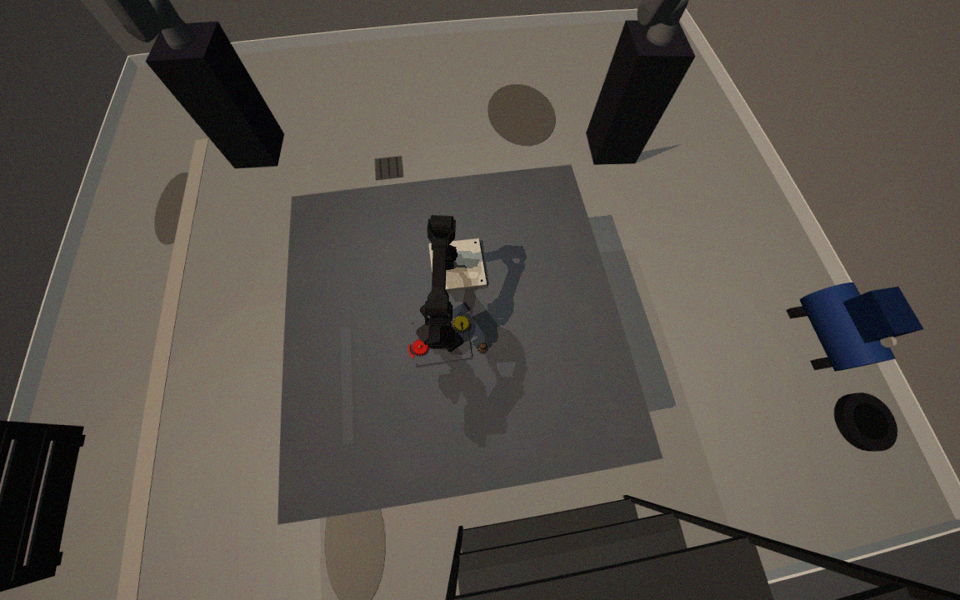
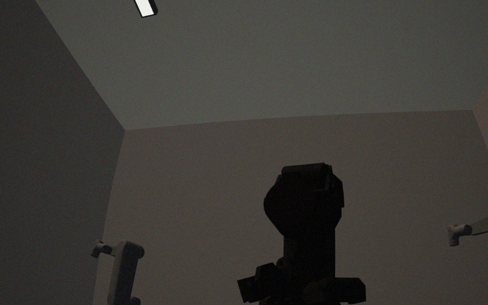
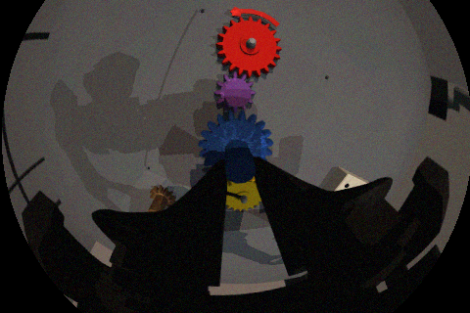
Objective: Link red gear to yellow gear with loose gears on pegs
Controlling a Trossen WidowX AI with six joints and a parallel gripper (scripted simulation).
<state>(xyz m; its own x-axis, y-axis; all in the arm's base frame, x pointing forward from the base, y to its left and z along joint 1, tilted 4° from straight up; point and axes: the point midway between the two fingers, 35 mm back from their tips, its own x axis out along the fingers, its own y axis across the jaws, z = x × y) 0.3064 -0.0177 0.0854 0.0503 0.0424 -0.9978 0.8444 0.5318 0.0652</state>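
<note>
Right now my gripper tip is 40 mm to the left of the purple gear, 40 mm above it and 20 mm short of it. Round my gripper tip: blue gear 10 mm below; yellow gear 70 mm to the left, 50 mm below, 50 mm behind; red gear 90 mm to the right, 50 mm below, 30 mm ahead.
</note>
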